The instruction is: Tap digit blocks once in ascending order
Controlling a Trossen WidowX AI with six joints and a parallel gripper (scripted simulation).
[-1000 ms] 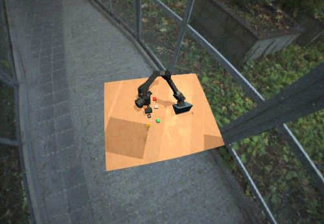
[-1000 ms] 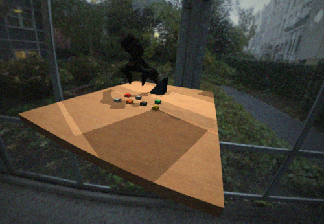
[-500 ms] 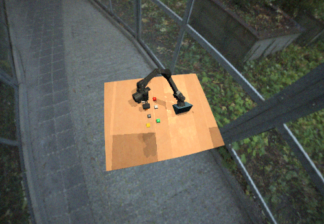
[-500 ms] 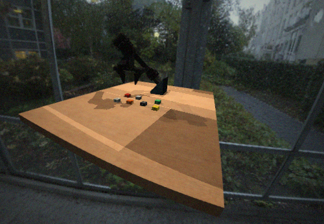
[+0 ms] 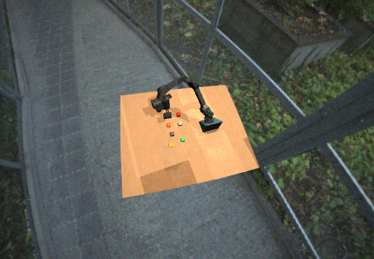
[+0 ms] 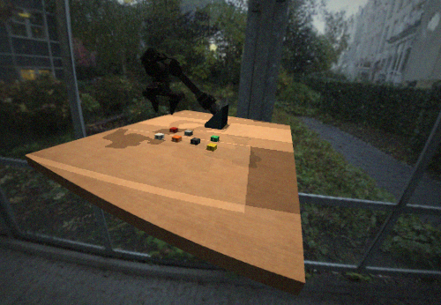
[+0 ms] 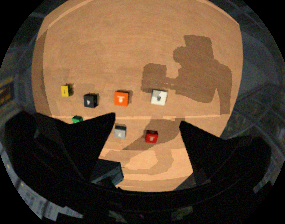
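Now: gripper tip 210 mm to the right of the green block, 110 mm past it and 110 mm above it. From my gripper tip the other things lie so: orange block 110 mm below, 60 mm to the left, 10 mm behind; white block 110 mm below, 30 mm to the right, 10 mm ahead; red block 110 mm below, 110 mm behind, 30 mm to the right.
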